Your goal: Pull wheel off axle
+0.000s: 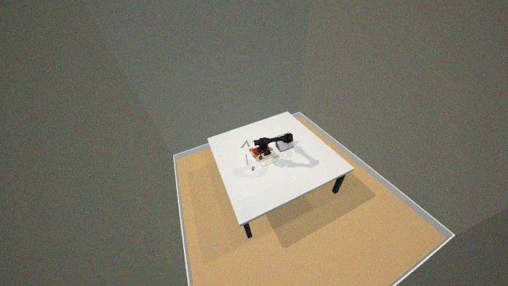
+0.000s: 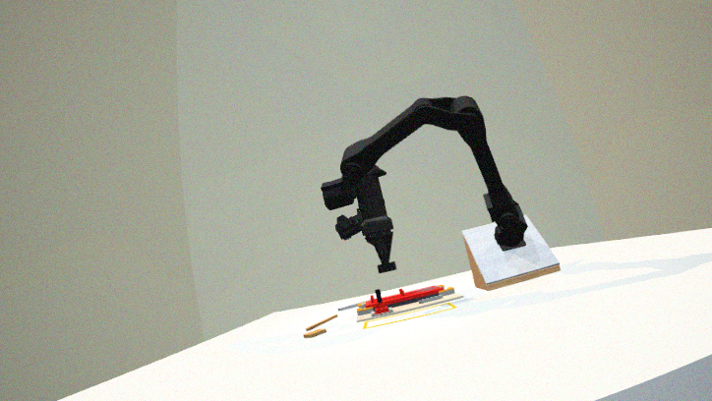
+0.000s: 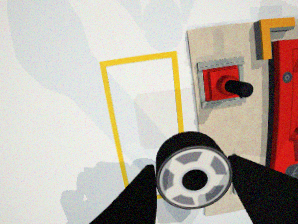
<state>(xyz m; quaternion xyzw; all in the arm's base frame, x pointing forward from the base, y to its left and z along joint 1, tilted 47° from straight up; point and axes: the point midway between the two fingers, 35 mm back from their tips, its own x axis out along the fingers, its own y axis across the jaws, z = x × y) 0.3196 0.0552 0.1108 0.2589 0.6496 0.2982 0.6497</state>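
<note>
Right now the upright black axle is 3 cm ahead of my gripper tip, 5 cm to the right of it and 7 cm below it. The rest, counted from my gripper tip: wheel right at my gripper tip.
</note>
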